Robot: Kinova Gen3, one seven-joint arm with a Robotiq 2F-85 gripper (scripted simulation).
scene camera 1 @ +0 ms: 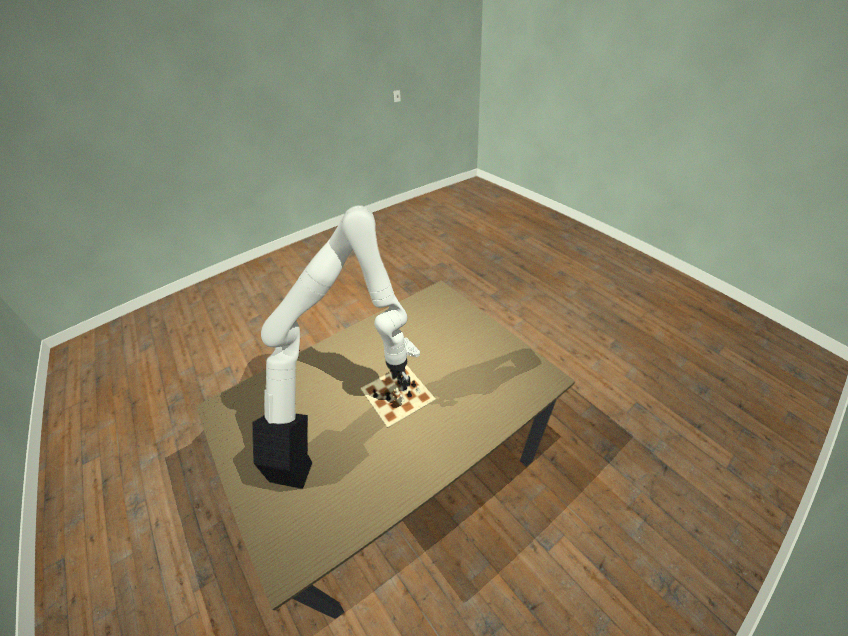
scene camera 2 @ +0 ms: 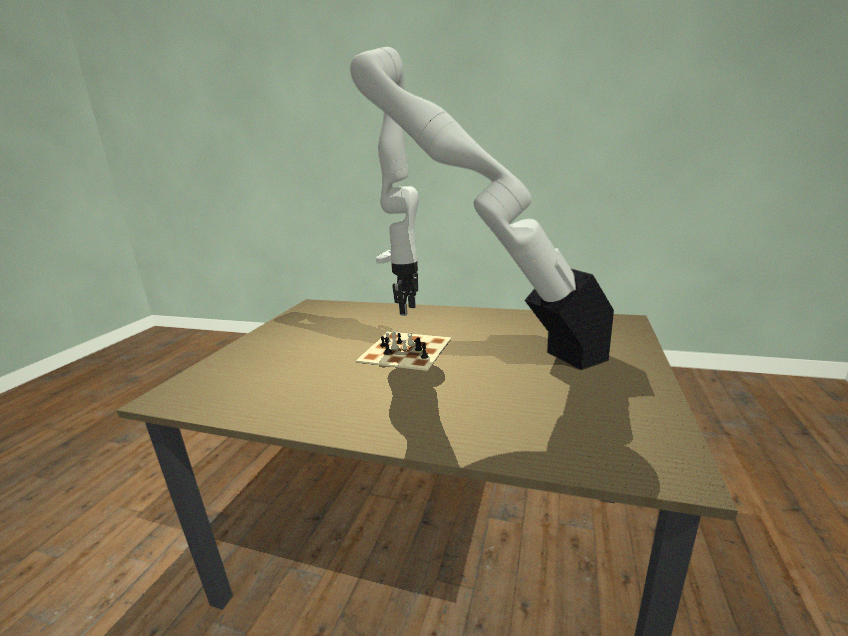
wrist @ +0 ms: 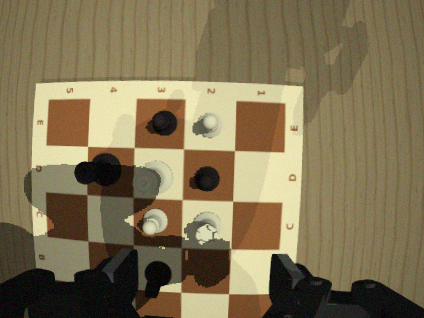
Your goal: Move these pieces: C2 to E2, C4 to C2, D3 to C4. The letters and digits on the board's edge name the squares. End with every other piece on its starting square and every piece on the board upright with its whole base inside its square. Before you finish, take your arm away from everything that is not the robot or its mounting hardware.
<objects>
chessboard: scene camera 1; scene camera 2; wrist 258,154
same spot on chessboard: (scene camera 1: 391,412) = (scene camera 2: 432,342)
</objects>
